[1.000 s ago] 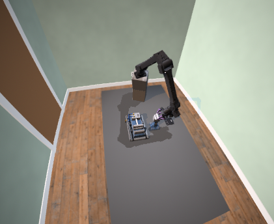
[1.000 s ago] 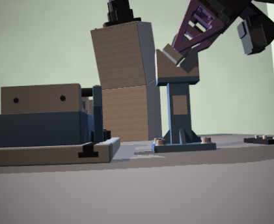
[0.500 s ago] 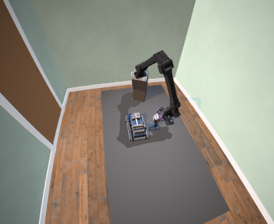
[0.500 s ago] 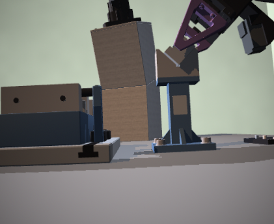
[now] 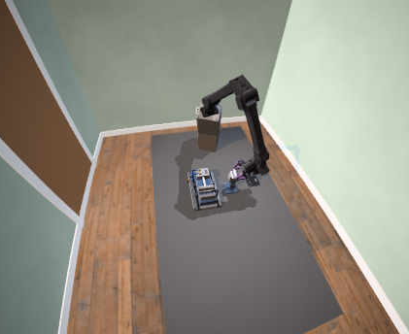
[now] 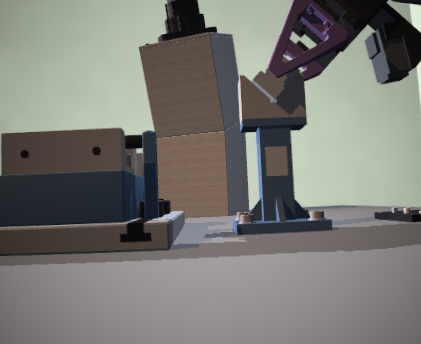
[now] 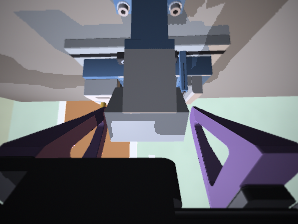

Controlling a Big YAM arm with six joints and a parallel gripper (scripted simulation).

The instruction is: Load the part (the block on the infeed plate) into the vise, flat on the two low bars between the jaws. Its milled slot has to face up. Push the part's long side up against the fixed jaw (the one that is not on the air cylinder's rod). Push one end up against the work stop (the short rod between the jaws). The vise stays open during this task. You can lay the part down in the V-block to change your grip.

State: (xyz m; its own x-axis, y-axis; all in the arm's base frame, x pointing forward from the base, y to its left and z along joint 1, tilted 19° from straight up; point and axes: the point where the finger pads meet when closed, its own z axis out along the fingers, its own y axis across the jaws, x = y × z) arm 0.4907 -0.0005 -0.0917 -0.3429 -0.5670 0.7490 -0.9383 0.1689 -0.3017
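The part is right at my hand. From my hand the other things lie so: dark work stop rod (160 mm to the right, 70 mm below, 30 mm ahead); then moving jaw (200 mm to the right, 80 mm below, 10 mm behind); then air cylinder rod (190 mm to the right, 80 mm below, 60 mm behind).
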